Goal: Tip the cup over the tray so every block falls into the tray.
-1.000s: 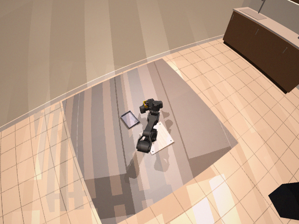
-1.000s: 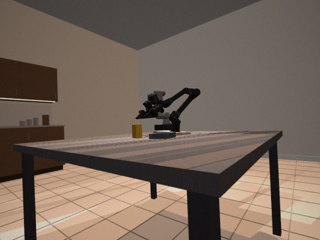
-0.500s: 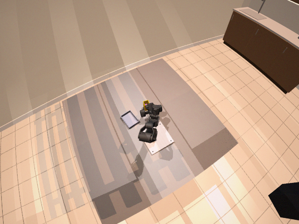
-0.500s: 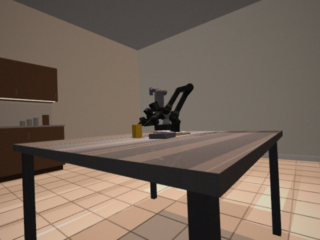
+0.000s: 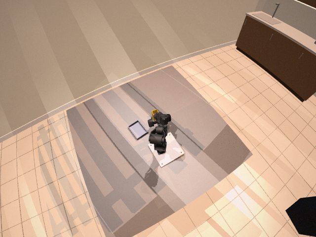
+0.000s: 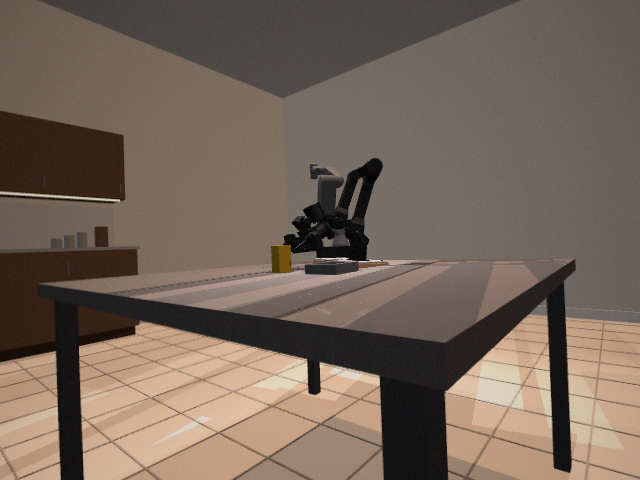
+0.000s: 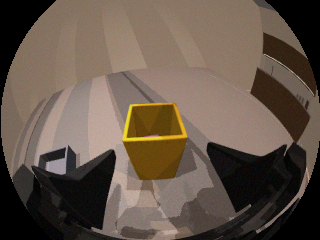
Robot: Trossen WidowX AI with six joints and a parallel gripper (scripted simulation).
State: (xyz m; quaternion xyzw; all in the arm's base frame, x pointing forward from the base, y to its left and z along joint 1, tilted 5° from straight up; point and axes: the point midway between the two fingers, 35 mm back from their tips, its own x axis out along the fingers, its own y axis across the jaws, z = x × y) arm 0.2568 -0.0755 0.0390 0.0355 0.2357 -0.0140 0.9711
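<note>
The purple block is 20 mm below my gripper tip, 20 mm ahead of it and 10 mm to the left of it. The rest, counted from my gripper tip: red block: 40 mm below, 20 mm ahead; orange block: 60 mm below, 20 mm ahead, 10 mm to the left; yellow square cup: 40 mm below, 20 mm ahead, 10 mm to the left.
</note>
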